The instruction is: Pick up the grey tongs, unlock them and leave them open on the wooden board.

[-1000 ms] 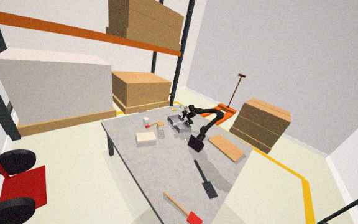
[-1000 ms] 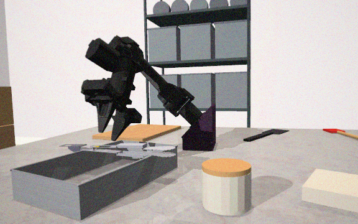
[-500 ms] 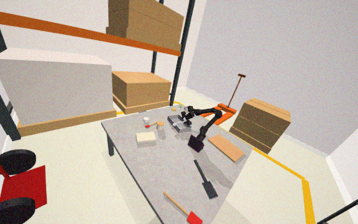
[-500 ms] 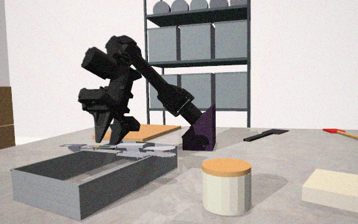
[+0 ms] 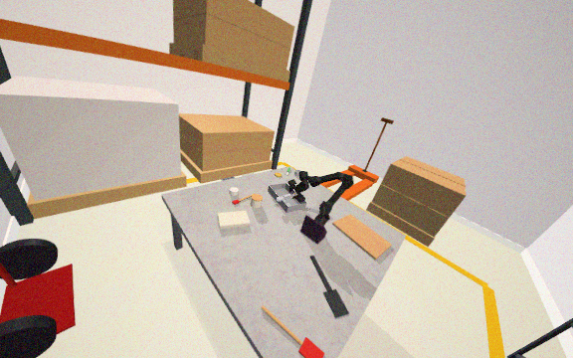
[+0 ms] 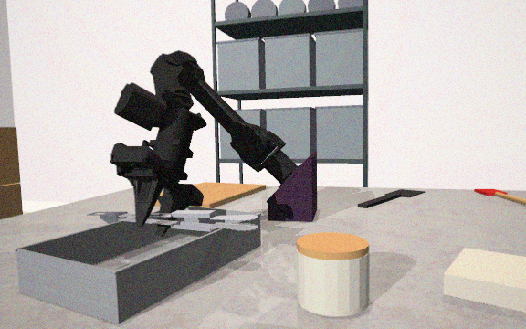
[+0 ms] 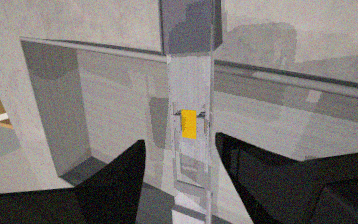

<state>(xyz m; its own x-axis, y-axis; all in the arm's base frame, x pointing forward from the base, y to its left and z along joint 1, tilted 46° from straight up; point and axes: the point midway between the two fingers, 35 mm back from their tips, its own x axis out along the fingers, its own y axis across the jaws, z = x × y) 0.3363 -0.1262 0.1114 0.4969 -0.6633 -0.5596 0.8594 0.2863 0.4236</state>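
Right now the grey roasting tin is 20 mm ahead of my gripper tip, 30 mm to the left of it and 20 mm below it. The rest, counted from my gripper tip: cream block (50 mm ahead, 510 mm to the left, 30 mm below); yellow lock piece (20 mm behind, 20 mm to the right, 20 mm above); cork-lidded jar (100 mm ahead, 280 mm to the left, 10 mm below).
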